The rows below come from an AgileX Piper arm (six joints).
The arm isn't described. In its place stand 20 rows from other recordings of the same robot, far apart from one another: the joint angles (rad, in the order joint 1, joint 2, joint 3, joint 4, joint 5, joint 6), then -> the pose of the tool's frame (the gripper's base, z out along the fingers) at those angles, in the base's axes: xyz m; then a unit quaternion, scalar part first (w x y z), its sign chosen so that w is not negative.
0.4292, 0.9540, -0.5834, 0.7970, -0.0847, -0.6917 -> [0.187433, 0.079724, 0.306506, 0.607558, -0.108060, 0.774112, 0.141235]
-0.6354, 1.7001, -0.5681, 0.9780, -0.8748, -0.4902 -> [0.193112, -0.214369, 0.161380, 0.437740, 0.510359, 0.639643, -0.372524]
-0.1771, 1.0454, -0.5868, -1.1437, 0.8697, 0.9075 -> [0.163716, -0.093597, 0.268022, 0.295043, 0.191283, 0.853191, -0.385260]
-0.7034, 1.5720, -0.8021, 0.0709, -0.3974, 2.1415 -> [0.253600, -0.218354, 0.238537, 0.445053, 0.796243, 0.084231, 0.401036]
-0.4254, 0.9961, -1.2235, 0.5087, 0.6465, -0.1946 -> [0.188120, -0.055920, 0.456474, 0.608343, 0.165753, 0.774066, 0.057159]
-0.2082, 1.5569, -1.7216, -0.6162, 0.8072, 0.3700 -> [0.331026, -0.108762, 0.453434, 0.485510, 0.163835, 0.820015, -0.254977]
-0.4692, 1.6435, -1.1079, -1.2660, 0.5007, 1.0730 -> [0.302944, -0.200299, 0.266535, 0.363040, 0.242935, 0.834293, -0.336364]
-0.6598, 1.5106, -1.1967, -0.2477, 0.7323, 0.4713 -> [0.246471, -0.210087, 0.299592, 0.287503, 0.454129, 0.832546, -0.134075]
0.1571, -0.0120, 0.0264, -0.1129, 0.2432, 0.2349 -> [0.055019, 0.006216, 0.183098, 0.639922, -0.003403, 0.764206, 0.080489]
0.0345, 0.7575, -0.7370, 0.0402, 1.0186, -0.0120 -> [0.122688, 0.007350, 0.309687, 0.304235, -0.017309, 0.952164, 0.022933]
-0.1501, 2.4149, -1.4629, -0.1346, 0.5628, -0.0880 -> [0.423650, -0.070661, 0.015435, 0.066138, -0.023243, 0.996382, -0.048053]
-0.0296, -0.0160, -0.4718, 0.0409, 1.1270, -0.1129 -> [-0.006963, 0.003568, 0.264248, 0.487767, -0.037683, 0.872042, -0.014356]
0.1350, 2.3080, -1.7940, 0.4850, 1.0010, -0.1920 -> [0.463304, 0.098979, 0.140303, 0.075331, -0.044371, 0.974028, 0.208868]
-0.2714, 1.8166, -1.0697, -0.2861, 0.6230, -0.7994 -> [0.328320, -0.106914, 0.165665, 0.071725, -0.354687, 0.918814, -0.157585]
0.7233, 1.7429, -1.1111, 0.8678, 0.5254, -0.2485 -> [0.250060, 0.267235, 0.217489, 0.149285, -0.145135, 0.917448, 0.339027]
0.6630, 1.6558, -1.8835, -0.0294, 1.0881, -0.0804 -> [0.284546, 0.219202, 0.436147, 0.376120, -0.335810, 0.858058, 0.097480]
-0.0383, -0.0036, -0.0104, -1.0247, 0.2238, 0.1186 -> [0.053343, -0.019316, 0.206334, 0.592915, -0.233946, 0.673313, -0.374661]
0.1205, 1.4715, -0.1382, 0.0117, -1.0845, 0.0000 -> [0.199726, 0.023236, 0.162562, 0.646673, -0.040451, 0.760802, 0.036836]
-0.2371, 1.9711, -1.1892, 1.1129, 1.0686, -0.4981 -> [0.370044, -0.015813, 0.169269, 0.080675, 0.185036, 0.876739, 0.436557]
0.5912, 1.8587, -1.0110, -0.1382, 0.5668, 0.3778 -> [0.282968, 0.181848, 0.137926, 0.127649, -0.158468, 0.978919, 0.017609]
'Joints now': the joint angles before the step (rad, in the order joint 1, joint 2, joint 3, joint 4, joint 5, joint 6). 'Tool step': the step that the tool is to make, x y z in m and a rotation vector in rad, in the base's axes. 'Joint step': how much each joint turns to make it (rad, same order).
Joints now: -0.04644, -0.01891, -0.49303, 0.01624, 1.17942, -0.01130
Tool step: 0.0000, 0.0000, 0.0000, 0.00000, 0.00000, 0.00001
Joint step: 0.00001, 0.00000, 0.00000, 0.00000, 0.00000, 0.00000
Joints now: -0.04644, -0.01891, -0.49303, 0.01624, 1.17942, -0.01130
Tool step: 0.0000, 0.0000, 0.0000, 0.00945, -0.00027, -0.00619
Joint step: 0.00001, 0.00000, 0.00000, 0.00000, 0.00000, 0.01130
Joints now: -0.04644, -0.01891, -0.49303, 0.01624, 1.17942, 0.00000
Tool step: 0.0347, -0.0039, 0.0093, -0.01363, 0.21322, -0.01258
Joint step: 0.00115, 0.25291, -0.03638, -0.02749, -0.00415, 0.00115
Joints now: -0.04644, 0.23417, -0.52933, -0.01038, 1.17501, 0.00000
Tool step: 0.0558, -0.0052, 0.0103, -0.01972, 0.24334, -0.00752
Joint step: 0.00124, 0.35108, -0.09143, -0.03250, -0.01741, 0.00134
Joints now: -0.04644, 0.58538, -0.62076, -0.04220, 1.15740, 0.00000
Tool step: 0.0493, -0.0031, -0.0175, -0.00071, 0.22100, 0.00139
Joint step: 0.00046, 0.28802, -0.03891, -0.01110, -0.02839, 0.00049
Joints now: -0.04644, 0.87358, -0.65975, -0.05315, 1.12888, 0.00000
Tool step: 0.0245, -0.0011, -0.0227, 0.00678, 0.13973, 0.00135
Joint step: -0.00012, 0.16583, -0.00017, 0.00003, -0.02580, -0.00014
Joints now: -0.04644, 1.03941, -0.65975, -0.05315, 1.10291, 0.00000
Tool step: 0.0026, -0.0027, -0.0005, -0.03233, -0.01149, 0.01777
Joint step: -0.00024, 0.00688, -0.00021, -0.03222, -0.02015, -0.00743
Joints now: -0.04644, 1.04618, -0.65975, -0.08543, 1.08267, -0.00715
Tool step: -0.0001, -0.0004, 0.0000, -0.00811, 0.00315, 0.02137
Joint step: -0.00026, 0.00007, 0.00000, -0.00450, 0.00109, -0.02083
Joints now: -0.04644, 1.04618, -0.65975, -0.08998, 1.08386, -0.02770
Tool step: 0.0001, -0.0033, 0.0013, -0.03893, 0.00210, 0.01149
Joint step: -0.00015, -0.00011, -0.00383, -0.04059, 0.00424, -0.00021
